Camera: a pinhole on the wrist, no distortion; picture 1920 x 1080 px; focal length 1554.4 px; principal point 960.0 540.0 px. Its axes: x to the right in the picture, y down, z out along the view. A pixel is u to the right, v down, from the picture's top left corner.
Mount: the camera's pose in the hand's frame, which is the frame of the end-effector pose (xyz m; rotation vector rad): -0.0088 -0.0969 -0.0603 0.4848 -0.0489 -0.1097
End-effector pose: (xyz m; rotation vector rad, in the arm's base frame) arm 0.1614 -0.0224 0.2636 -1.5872 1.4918 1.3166
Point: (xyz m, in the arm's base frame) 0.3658 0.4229 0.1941
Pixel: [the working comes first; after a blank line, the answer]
In the camera's frame: -0.0858 0.0138 0.4850

685.1 584.2
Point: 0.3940 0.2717 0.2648
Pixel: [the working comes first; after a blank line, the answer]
In the camera's frame: -0.1024 -0.0503 0.3293

476.4 302.3
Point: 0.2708 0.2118 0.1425
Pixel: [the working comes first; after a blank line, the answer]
In the camera's frame: 0.0340 0.0650 0.2868

1144.1 892.5
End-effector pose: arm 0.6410 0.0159 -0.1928 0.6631 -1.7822 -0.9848
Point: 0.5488 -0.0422 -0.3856
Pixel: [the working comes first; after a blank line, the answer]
In the camera's frame: 0.0126 -0.0070 0.1927

1061.5 483.9
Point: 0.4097 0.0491 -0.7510
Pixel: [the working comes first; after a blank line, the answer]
In the camera's frame: -0.1434 -0.1441 0.5364

544.5 122.5
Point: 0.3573 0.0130 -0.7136
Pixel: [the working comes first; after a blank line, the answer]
In the camera's frame: -0.0780 -0.1129 0.5503

739.8 221.1
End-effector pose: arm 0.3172 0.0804 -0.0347 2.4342 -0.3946 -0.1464
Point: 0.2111 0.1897 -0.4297
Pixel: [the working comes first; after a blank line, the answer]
In the camera's frame: -0.0929 -0.0420 0.3905

590.4 372.8
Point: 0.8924 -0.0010 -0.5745
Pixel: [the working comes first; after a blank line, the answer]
In the camera's frame: 0.6249 -0.0374 0.4702

outside the picture
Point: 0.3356 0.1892 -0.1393
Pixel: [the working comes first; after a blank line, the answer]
In the camera's frame: 0.0001 -0.0138 0.0899

960.9 300.9
